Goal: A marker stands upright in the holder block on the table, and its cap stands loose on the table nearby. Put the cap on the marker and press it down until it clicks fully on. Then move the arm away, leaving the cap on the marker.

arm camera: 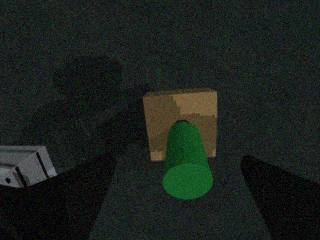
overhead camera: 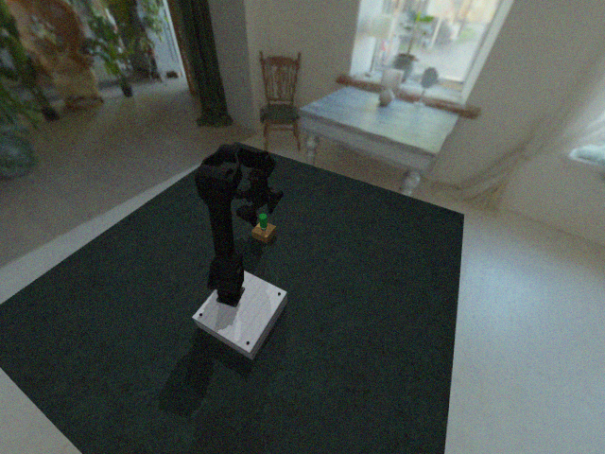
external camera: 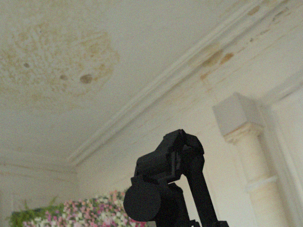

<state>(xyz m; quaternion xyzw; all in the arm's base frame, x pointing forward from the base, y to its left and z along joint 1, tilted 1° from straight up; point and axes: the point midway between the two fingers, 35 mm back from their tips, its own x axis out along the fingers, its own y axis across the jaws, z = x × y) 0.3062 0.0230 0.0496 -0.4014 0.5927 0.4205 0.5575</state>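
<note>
Right now my gripper tip is 1 cm above the green marker cap.
</note>
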